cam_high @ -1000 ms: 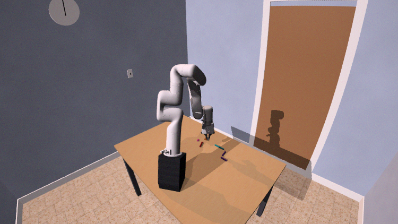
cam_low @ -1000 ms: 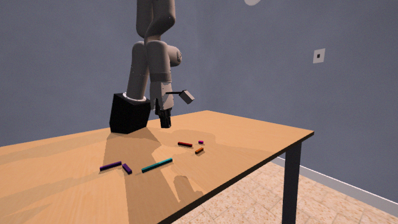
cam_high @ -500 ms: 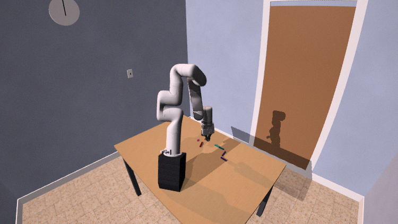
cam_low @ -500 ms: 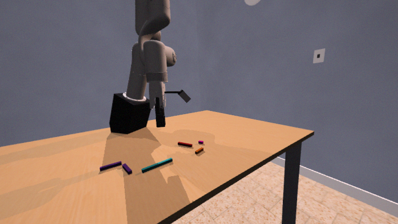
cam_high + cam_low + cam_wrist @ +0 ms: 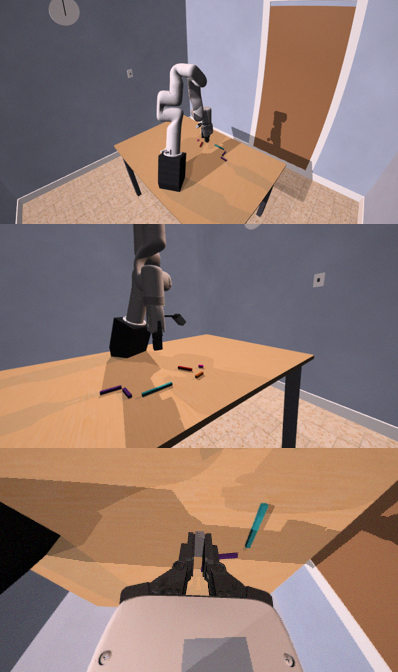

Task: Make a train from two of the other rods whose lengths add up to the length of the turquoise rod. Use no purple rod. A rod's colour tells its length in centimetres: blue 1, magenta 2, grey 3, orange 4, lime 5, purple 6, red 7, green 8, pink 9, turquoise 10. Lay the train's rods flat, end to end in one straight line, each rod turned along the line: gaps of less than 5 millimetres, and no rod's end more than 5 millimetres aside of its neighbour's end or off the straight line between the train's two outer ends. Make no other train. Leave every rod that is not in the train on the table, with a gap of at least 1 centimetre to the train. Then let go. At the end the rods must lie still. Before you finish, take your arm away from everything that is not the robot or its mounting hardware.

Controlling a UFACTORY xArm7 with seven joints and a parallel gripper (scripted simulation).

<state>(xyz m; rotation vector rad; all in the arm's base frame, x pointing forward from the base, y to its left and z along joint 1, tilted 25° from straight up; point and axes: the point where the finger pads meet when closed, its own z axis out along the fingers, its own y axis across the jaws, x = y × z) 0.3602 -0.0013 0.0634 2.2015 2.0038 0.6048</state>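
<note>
Right now my hand is 12 cm above the red rod, 10 cm to the right of it and 3 cm short of it. Round my hand: orange rod (12 cm below, 12 cm ahead, 11 cm to the left); then turquoise rod (12 cm below, 11 cm ahead, 5 cm to the right); then grey rod (2 cm below).
</note>
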